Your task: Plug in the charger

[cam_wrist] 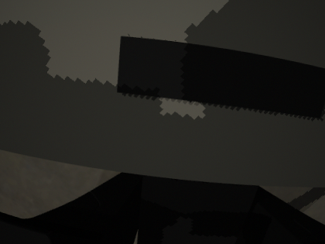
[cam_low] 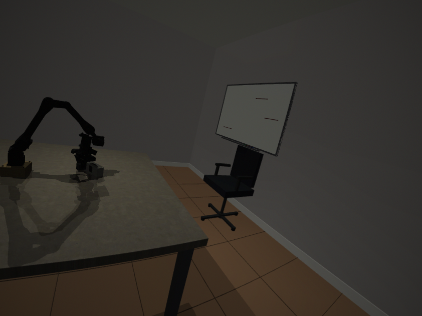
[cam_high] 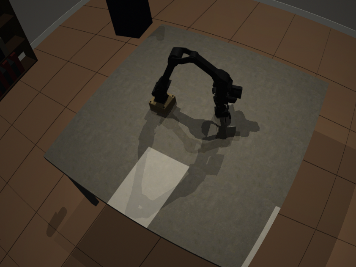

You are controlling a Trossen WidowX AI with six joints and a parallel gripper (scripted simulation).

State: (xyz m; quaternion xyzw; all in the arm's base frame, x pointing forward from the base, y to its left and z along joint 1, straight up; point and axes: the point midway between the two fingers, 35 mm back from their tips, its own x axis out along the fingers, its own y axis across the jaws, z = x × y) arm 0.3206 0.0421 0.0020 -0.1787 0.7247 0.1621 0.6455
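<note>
Now: the two-prong charger 20 mm ahead of my gripper tip, 10 mm to the left of it and 10 mm above it.
</note>
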